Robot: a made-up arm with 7 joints. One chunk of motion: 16 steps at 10 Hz.
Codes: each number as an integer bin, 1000 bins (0 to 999) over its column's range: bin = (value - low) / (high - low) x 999, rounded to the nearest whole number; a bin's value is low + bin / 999 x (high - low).
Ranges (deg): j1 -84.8..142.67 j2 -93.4..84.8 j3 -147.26..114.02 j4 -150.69..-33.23 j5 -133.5..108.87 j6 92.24..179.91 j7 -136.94..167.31
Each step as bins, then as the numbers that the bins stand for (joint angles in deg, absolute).
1 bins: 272 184 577 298 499 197 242
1 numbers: -22.87 -60.58 3.65 -115.65 -12.44 109.53 -63.24
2 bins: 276 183 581 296 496 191 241
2 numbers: -21.96 -60.76 4.70 -115.89 -13.16 109.00 -63.54
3 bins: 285 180 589 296 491 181 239
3 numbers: -19.91 -61.29 6.79 -115.89 -14.38 108.12 -64.15
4 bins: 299 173 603 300 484 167 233
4 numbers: -16.72 -62.54 10.45 -115.42 -16.08 106.90 -65.98
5 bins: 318 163 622 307 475 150 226
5 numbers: -12.39 -64.32 15.42 -114.59 -18.26 105.40 -68.11
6 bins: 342 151 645 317 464 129 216
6 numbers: -6.93 -66.46 21.43 -113.42 -20.93 103.56 -71.16
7 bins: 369 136 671 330 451 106 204
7 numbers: -0.78 -69.14 28.23 -111.89 -24.08 101.54 -74.81
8 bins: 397 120 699 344 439 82 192
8 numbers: 5.60 -71.99 35.56 -110.24 -26.99 99.44 -78.47
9 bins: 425 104 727 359 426 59 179
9 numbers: 11.97 -74.85 42.88 -108.48 -30.15 97.42 -82.42
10 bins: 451 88 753 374 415 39 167
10 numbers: 17.89 -77.70 49.68 -106.72 -32.82 95.66 -86.08
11 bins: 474 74 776 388 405 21 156
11 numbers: 23.13 -80.20 55.70 -105.07 -35.24 94.08 -89.43
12 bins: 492 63 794 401 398 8 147
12 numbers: 27.23 -82.16 60.40 -103.54 -36.94 92.94 -92.17
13 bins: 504 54 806 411 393 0 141
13 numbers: 29.96 -83.77 63.54 -102.37 -38.15 92.24 -94.00
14 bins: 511 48 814 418 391 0 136
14 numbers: 31.55 -84.84 65.63 -101.54 -38.64 92.24 -95.52
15 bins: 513 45 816 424 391 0 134
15 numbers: 32.01 -85.37 66.16 -100.84 -38.64 92.24 -96.13
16 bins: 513 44 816 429 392 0 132
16 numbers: 32.01 -85.55 66.16 -100.25 -38.40 92.24 -96.74
